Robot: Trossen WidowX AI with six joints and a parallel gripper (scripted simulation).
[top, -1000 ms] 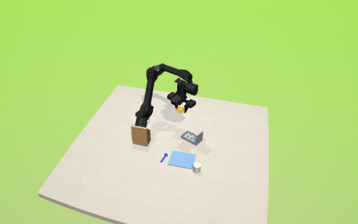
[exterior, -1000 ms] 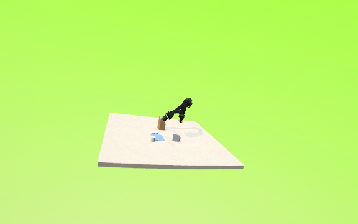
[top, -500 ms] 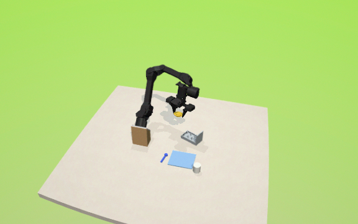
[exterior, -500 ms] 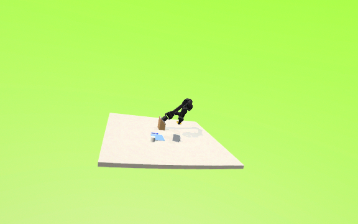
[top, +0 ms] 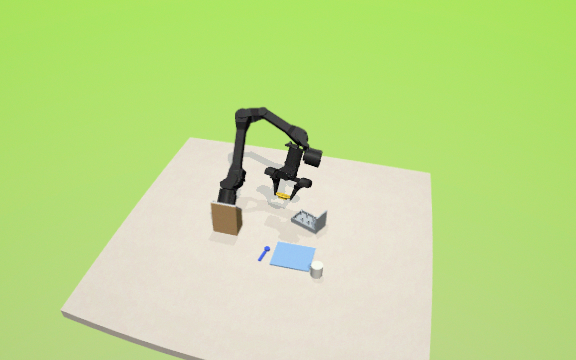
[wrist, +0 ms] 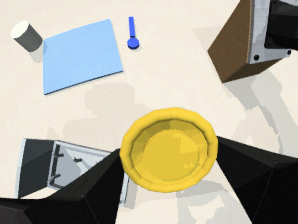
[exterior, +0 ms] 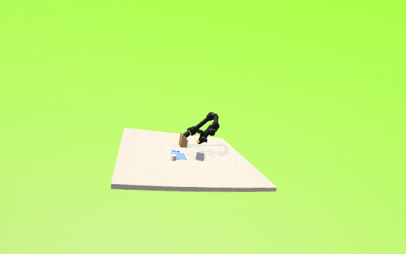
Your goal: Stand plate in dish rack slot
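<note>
The grey dish rack is 110 mm ahead of my gripper tip, 100 mm below it and 20 mm to the left of it. Round my gripper tip: white cup (260 mm to the right, 210 mm ahead, 100 mm below); yellow plate (10 mm above); blue spoon (210 mm to the right, 120 mm below, 10 mm behind).
</note>
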